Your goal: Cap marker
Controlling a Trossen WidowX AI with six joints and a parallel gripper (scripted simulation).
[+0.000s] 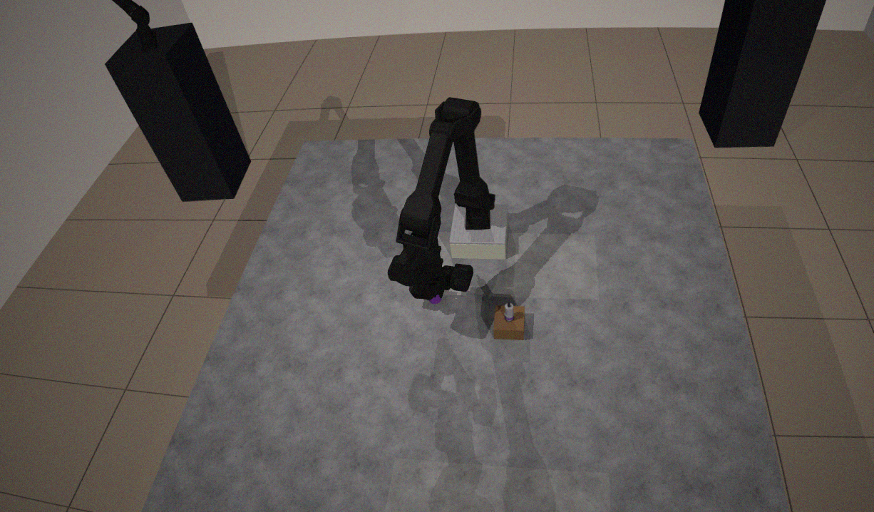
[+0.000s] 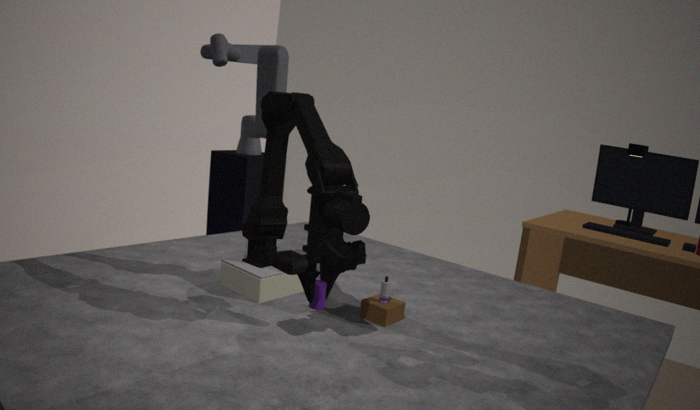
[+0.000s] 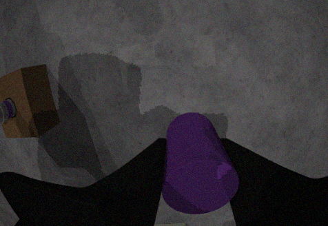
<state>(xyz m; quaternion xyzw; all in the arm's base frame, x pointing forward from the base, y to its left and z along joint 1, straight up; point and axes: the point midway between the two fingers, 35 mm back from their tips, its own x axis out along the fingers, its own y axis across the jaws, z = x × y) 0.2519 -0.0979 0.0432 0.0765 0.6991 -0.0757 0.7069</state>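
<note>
The brown holder block is 170 mm to the left of my gripper tip, 50 mm below it and 50 mm ahead of it. Also, from my gripper tip: purple cap (10 mm above).
</note>
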